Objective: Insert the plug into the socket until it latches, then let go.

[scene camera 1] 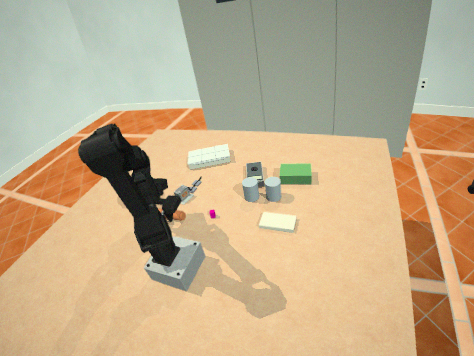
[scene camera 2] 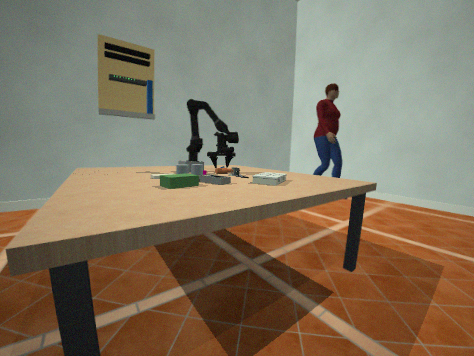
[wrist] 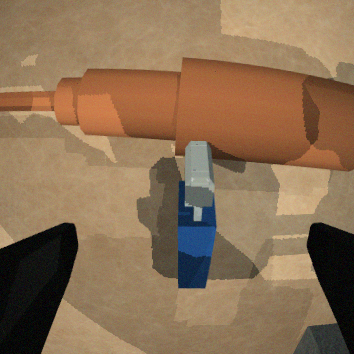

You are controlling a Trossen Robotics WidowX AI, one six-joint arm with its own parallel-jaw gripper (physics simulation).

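The plug, with a blue body and a grey tip, is between my spread fingers in the wrist view, apart from both. Its tip overlaps the near edge of an orange-brown cylinder. I cannot tell whether the plug touches the table or leans on the cylinder. My gripper is open and empty, low over the table. A small grey box on a pale plate, likely the socket, stands just beyond the cylinder; it does not show in the wrist view.
A magenta cube lies right of the cylinder. Further right are two grey cylinders, a dark box with a round hole, a green block and a cream slab. A white block stands farther back.
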